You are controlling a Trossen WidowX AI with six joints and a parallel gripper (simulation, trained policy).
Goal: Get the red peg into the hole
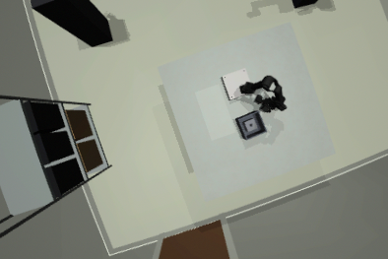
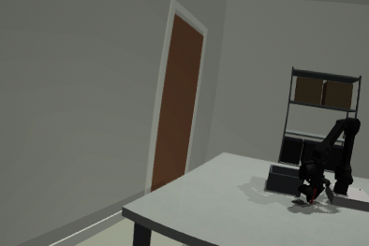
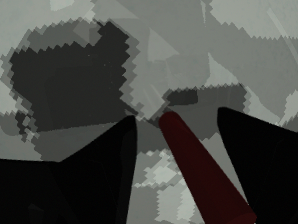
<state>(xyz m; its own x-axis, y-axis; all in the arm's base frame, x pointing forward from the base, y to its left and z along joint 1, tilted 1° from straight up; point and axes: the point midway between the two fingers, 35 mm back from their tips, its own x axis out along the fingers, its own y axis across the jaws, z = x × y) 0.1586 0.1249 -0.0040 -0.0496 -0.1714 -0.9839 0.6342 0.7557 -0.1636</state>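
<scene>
My gripper tip is now 16 cm short of the dark box, 15 cm to the left of it and 1 cm below it. From my gripper tip the other things lie so: red peg: 1 cm to the left, 3 cm above.
</scene>
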